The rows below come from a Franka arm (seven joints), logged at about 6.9 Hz.
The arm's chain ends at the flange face. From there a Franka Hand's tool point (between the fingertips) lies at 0.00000 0.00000 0.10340 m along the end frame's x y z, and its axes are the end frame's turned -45 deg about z.
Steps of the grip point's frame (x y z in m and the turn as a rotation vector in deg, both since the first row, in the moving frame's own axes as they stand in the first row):
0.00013, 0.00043, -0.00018, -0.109, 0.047, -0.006
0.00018, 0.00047, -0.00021, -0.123, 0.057, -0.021
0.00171, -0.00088, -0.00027, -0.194, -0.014, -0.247
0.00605, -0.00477, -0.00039, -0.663, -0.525, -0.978
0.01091, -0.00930, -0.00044, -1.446, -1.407, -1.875
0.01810, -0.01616, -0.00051, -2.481, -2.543, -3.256
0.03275, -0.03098, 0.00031, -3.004, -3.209, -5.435
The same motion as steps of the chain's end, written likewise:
0.00020, 0.00013, -0.00018, -0.044, 0.110, -0.006
0.00023, 0.00012, -0.00021, -0.047, 0.127, -0.021
0.00036, -0.00210, -0.00027, -0.147, 0.127, -0.247
0.00072, -0.00917, -0.00038, -0.840, 0.098, -0.978
0.00103, -0.01793, -0.00038, -2.017, 0.028, -1.875
0.00127, -0.03063, -0.00031, -3.553, -0.044, -3.256
0.00114, -0.05299, 0.00061, -4.393, -0.145, -5.435

